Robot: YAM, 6 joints.
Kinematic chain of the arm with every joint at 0, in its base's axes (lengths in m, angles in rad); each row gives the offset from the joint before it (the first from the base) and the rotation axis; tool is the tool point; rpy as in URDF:
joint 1: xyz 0 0 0.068 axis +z
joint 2: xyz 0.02 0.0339 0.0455 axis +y
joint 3: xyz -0.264 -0.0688 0 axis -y
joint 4: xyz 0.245 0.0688 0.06 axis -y
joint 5: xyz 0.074 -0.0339 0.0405 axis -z
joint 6: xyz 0.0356 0 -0.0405 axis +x
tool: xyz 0 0 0 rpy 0 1.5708 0
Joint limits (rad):
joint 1: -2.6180..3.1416
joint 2: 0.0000..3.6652
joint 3: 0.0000..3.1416
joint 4: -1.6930..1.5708
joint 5: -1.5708..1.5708
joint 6: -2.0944..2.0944
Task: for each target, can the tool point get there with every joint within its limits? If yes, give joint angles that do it. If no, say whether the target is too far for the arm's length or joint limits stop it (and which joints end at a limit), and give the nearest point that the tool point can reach.
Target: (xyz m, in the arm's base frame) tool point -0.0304 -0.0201 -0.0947
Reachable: yes | joints 2.5125 3.2673 0.2925 0.9418 -1.2841 -1.1619
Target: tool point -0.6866 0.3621 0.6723
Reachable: no: too far | nearest point -0.4629 0.2441 0.4854 | short by 0.314 m
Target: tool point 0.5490 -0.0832 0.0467
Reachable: yes | joints -0.1189 2.9680 2.6887 -1.0720 0.5130 0.1883
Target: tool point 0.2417 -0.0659 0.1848
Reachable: yes | joints -0.3912 1.3726 0.4330 0.6602 -1.0722 0.2396
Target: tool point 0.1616 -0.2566 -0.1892
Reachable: yes | joints -1.0842 3.0182 1.4646 -0.4645 -0.6986 -0.5300
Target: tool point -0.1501 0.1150 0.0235
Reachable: yes | joints 2.6637 2.0869 0.5738 -0.5098 1.1895 -0.4422
